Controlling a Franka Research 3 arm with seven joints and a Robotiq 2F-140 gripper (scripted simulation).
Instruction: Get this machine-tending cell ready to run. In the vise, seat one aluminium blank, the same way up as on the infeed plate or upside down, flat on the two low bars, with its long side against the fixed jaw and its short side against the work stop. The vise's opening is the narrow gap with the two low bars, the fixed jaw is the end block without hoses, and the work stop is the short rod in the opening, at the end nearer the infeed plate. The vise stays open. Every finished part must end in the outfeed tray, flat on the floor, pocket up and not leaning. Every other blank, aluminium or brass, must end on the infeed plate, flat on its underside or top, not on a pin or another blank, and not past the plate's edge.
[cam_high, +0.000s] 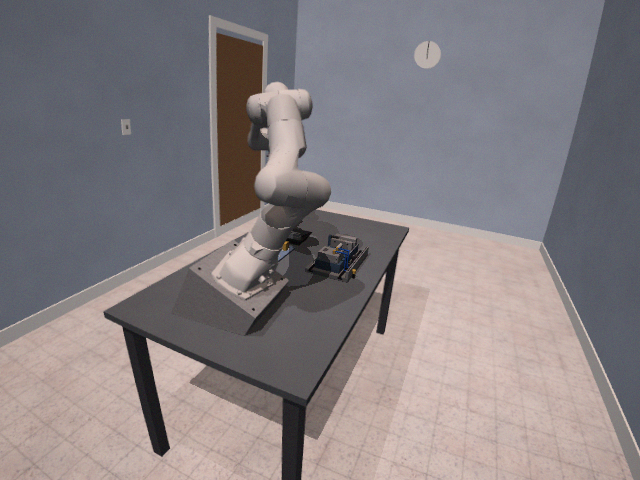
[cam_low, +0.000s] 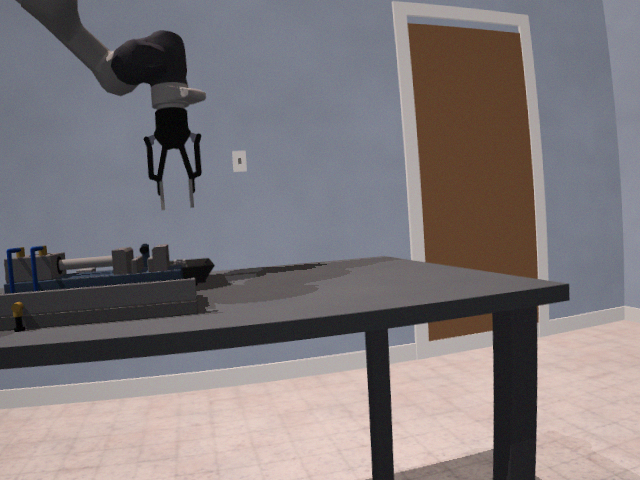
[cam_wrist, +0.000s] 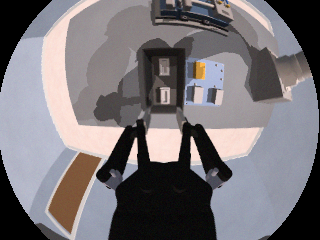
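Right now my hand is 17 cm past the blue infeed plate, 5 cm to the left of it and 19 cm above it. The rest, counted from my hand: work stop: 8 cm behind, 34 cm to the right, 11 cm below; vise: 15 cm behind, 38 cm to the right, 16 cm below; brass blank: 13 cm behind, 10 cm to the right, 17 cm below.
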